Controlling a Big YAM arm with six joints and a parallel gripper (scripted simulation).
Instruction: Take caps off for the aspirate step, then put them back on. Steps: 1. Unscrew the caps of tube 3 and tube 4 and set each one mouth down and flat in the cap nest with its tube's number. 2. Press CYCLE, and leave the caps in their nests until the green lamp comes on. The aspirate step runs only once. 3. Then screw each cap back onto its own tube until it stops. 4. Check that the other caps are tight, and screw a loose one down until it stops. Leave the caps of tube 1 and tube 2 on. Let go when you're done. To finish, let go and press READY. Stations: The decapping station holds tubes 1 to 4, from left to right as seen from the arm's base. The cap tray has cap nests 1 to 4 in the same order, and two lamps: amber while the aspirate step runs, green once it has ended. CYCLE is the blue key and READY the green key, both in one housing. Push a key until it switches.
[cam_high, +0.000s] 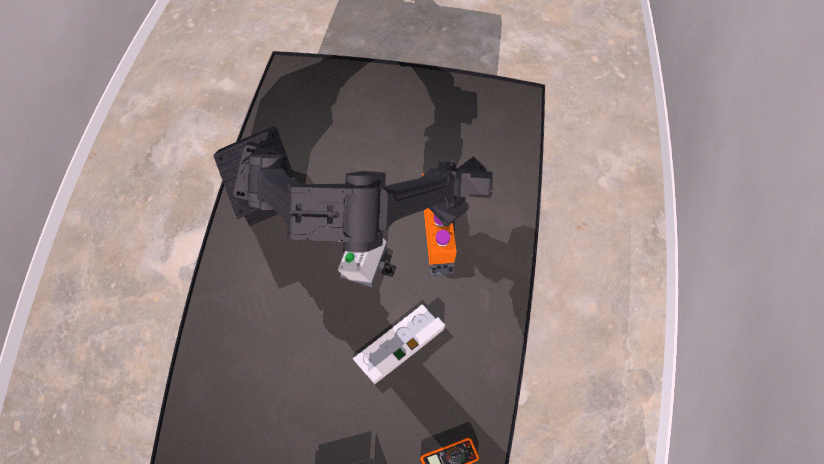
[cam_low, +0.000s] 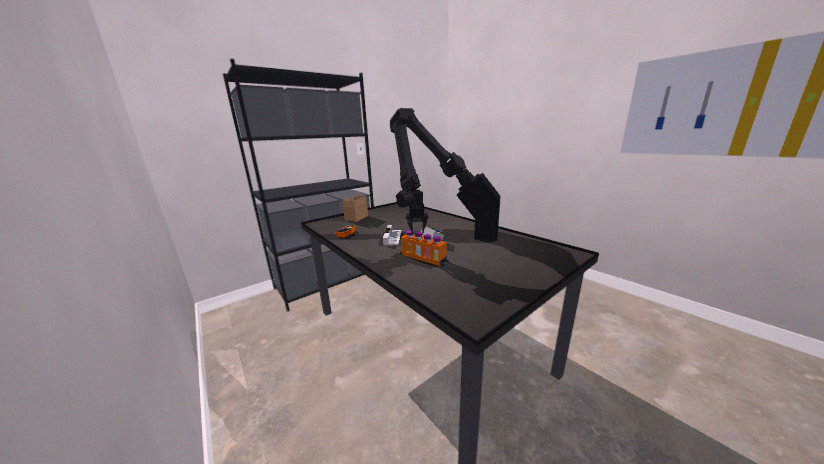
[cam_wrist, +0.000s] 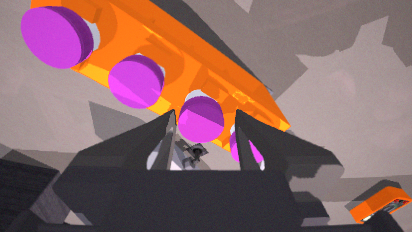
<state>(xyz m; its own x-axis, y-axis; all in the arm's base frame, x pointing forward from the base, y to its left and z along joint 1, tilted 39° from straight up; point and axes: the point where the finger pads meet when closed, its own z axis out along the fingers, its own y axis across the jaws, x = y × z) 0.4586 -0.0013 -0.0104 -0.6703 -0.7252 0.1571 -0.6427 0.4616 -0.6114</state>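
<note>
Right now the cap is 50 mm to the right of my hand and 10 mm below it. The rest, counted from my hand: green key 220 mm behind, 100 mm to the right, 60 mm below; blue key 210 mm behind, 50 mm to the right, 60 mm below; key housing 200 mm behind, 80 mm to the right, 70 mm below.
</note>
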